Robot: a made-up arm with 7 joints.
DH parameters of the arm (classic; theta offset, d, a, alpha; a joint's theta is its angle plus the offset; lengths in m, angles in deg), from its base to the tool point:
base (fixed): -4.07 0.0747 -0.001 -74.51
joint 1: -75.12 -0.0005 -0.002 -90
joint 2: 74 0.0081 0.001 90
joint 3: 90 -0.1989 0.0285 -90
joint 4: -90 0.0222 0.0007 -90
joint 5: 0 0.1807 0.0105 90
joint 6: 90 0.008 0.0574 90
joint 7: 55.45 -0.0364 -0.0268 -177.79
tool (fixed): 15.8 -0.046 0 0
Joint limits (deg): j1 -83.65..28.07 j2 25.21..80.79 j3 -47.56..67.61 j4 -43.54..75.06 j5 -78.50..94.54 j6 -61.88..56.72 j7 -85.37..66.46
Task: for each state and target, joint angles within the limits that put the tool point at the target. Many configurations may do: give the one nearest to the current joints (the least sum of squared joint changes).
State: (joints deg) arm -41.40 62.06 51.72 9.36 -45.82 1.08 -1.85
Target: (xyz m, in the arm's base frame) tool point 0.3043 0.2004 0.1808
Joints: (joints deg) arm -64.25 46.77 22.91 28.31 -43.64 7.16 7.86
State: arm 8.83 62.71 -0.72 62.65 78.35 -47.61 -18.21
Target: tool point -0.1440 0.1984 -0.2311
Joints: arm 28.07 39.13 -10.94 62.13 78.35 -58.80 -19.75
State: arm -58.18 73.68 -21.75 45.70 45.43 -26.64 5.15
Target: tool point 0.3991 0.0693 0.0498
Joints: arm -72.58 46.21 -27.85 47.34 45.68 -20.94 12.54
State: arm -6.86 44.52 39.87 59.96 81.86 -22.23 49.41
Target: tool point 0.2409 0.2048 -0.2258
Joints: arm -26.95 27.57 30.90 57.66 80.89 -23.12 52.11
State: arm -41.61 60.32 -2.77 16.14 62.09 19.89 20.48
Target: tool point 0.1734 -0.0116 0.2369
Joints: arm -69.04 60.27 -1.81 -37.41 58.44 13.55 19.45
